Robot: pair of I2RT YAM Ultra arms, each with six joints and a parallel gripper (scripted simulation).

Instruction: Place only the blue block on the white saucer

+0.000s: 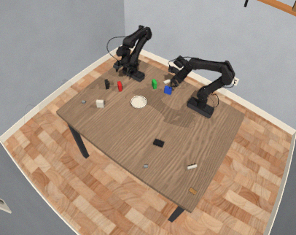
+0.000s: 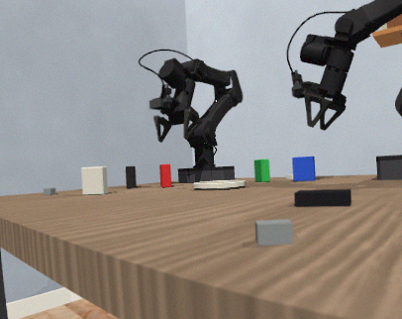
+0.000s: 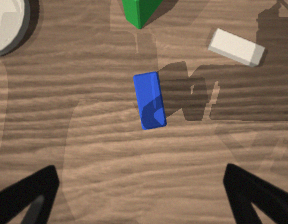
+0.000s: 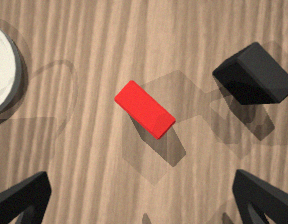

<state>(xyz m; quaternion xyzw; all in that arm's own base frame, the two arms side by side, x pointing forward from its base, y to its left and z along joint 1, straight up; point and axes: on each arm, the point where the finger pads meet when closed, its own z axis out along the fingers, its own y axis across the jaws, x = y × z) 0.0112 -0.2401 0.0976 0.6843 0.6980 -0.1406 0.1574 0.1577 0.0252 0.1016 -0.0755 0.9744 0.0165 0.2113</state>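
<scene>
My right hand is 15 cm past the blue block, 33 cm to the right of it and 11 cm above it. The rest, counted from my right hand: green block (15 cm behind, 20 cm to the left, 11 cm below); red block (4 cm ahead, 11 cm below); white saucer (6 cm ahead, 21 cm to the left, 13 cm below).
</scene>
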